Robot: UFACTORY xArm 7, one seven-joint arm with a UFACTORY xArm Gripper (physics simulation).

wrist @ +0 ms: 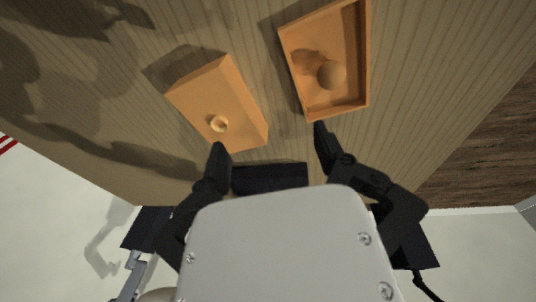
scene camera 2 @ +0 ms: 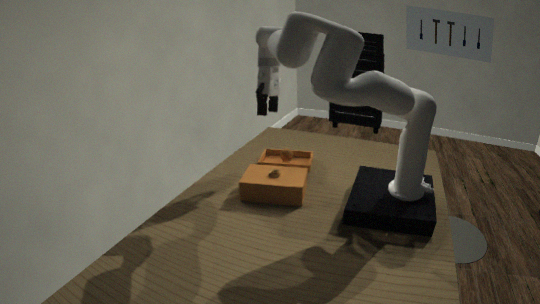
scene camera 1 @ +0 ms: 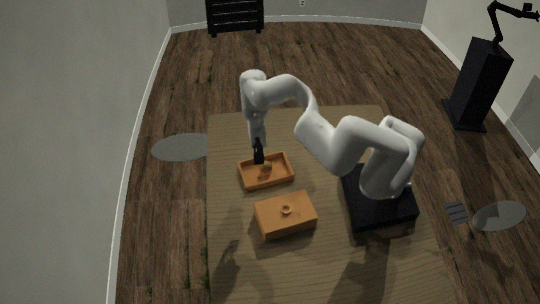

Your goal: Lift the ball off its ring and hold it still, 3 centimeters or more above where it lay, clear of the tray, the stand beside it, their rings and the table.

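Places are measured from the arm's base along level axes (x left, y back, z up), in centimetres.
Pixels of known places: gripper, fingertip midpoint: [wrist: 268, 142] [scene camera 2: 267, 113] [scene camera 1: 257, 154]; arm's base, link origin: [scene camera 2: 406, 190].
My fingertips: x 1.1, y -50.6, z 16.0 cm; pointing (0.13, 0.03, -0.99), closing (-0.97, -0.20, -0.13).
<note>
For each thing: its top centre in the pictures, then the offset to it from my fingertips. "spot": a spot on its surface instead. Level surfaces: height alone.
- brown-orange ball, top centre: [wrist: 334, 82] [scene camera 2: 286, 148] [scene camera 1: 265, 163] dz -15.8, dx -9.8, dy +1.3 cm
- shallow orange tray, top centre: [wrist: 330, 74] [scene camera 2: 286, 156] [scene camera 1: 265, 168] dz -18.9, dx -9.7, dy +1.3 cm
- small bare ring, surface spot: [wrist: 219, 130] [scene camera 2: 277, 173] [scene camera 1: 290, 210] spot: dz -14.2, dx +11.7, dy +11.4 cm
- wooden table, surface height: dz -21.7 cm
The brown-orange ball [scene camera 1: 266, 166] [scene camera 2: 286, 156] [wrist: 331, 75] rests inside the shallow orange tray [scene camera 1: 242, 176] [scene camera 2: 311, 160] [wrist: 332, 32]; its own ring is hidden beneath it. Beside the tray is the orange box-shaped stand [scene camera 1: 270, 220] [scene camera 2: 272, 192] [wrist: 200, 95], with a small bare ring [scene camera 1: 281, 210] [scene camera 2: 274, 173] [wrist: 219, 130] on its top. My gripper [scene camera 1: 258, 161] [scene camera 2: 268, 112] [wrist: 268, 142] is open and empty, pointing down, high above the table. In scene camera 1 its fingers overlap the tray next to the ball. In the wrist view the ball is beyond and right of the fingertips.
The wooden table [scene camera 1: 235, 130] [scene camera 2: 240, 250] [wrist: 250, 30] bears the tray, the stand and the arm's black base block [scene camera 1: 380, 215] [scene camera 2: 370, 200] [wrist: 270, 177]. A black cabinet [scene camera 1: 235, 15] [scene camera 2: 350, 115] stands at the far wall. A black pedestal [scene camera 1: 477, 85] stands on the floor at the right.
</note>
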